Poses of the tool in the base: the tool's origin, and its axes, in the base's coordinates. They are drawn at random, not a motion.
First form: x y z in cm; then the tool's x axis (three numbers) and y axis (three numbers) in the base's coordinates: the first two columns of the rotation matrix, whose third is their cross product.
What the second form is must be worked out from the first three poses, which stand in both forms.
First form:
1: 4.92 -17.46 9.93 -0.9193 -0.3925 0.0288 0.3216 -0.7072 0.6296
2: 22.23 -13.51 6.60 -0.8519 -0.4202 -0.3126 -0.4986 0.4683 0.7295
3: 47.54 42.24 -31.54 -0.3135 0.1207 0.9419 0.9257 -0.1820 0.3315
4: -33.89 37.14 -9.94 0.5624 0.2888 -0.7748 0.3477 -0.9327 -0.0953
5: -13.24 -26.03 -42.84 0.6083 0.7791 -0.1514 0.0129 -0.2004 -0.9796
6: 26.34 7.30 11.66 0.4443 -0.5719 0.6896 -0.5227 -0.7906 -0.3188
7: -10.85 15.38 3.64 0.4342 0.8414 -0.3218 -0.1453 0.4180 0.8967
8: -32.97 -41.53 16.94 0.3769 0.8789 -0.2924 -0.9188 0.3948 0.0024
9: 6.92 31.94 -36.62 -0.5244 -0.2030 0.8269 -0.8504 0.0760 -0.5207
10: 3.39 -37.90 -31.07 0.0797 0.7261 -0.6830 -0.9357 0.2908 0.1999
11: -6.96 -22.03 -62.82 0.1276 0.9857 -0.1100 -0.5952 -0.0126 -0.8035
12: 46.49 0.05 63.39 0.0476 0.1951 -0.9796 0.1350 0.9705 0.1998
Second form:
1:
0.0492 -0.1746 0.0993
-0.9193 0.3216 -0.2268
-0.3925 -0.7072 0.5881
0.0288 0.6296 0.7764

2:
0.2223 -0.1351 0.0660
-0.8519 -0.4986 -0.1601
-0.4202 0.4683 0.7773
-0.3126 0.7295 -0.6085

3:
0.4754 0.4224 -0.3154
-0.3135 0.9257 0.2114
0.1207 -0.1820 0.9758
0.9419 0.3315 -0.0547

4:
-0.3389 0.3714 -0.0994
0.5624 0.3477 -0.7502
0.2888 -0.9327 -0.2158
-0.7748 -0.0953 -0.6250

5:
-0.1324 -0.2603 -0.4284
0.6083 0.0129 -0.7935
0.7791 -0.2004 0.5939
-0.1514 -0.9796 -0.1320

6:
0.2634 0.0730 0.1166
0.4443 -0.5227 0.7275
-0.5719 -0.7906 -0.2188
0.6896 -0.3188 -0.6502

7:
-0.1085 0.1538 0.0364
0.4342 -0.1453 0.8890
0.8414 0.4180 -0.3426
-0.3218 0.8967 0.3038

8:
-0.3297 -0.4153 0.1694
0.3769 -0.9188 0.1175
0.8789 0.3948 0.2678
-0.2924 0.0024 0.9563

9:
0.0692 0.3194 -0.3662
-0.5244 -0.8504 0.0429
-0.2030 0.0760 -0.9763
0.8269 -0.5207 -0.2125

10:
0.0339 -0.3790 -0.3107
0.0797 -0.9357 0.3438
0.7261 0.2908 0.6232
-0.6830 0.1999 0.7026

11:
-0.0696 -0.2203 -0.6282
0.1276 -0.5952 -0.7934
0.9857 -0.0126 0.1680
-0.1100 -0.8035 0.5851

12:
0.4649 0.0005 0.6339
0.0476 0.1350 0.9897
0.1951 0.9705 -0.1418
-0.9796 0.1998 0.0199

